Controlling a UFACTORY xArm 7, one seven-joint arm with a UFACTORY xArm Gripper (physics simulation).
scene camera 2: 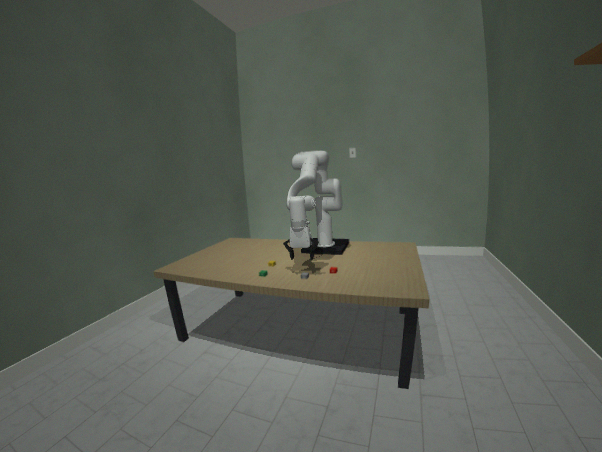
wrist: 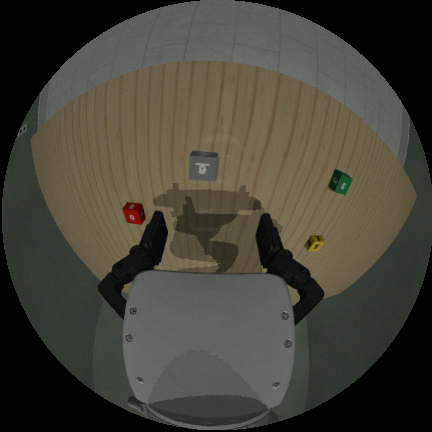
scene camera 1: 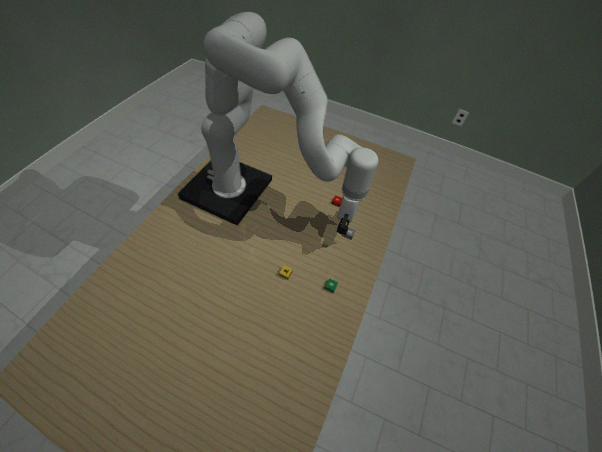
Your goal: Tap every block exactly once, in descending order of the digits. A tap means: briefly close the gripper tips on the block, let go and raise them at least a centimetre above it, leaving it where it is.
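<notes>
My gripper (scene camera 1: 344, 225) (scene camera 2: 302, 258) (wrist: 211, 222) is open and empty, above the table. A grey block (scene camera 1: 350, 233) (scene camera 2: 305, 276) (wrist: 203, 167) lies ahead of the fingers in the wrist view, with a digit and a bar above it, looking like a 9 or an upside-down 6. A red block (scene camera 1: 337, 201) (scene camera 2: 333, 270) (wrist: 134, 213) lies left of the fingers there, its digit looking like 0. A green block (scene camera 1: 331, 285) (scene camera 2: 263, 273) (wrist: 341, 182) lies far right; a yellow block (scene camera 1: 285, 272) (scene camera 2: 272, 263) (wrist: 315, 243) lies nearer on the right. Their digits are too small to read surely.
The blocks lie apart on the wooden table (scene camera 1: 200, 325) (scene camera 2: 370, 280) (wrist: 215, 100). The arm stands on a black base plate (scene camera 1: 200, 195) (scene camera 2: 340, 245). The arm's shadow falls on the table beneath the gripper. The table's long edge lies beyond the grey block in the wrist view.
</notes>
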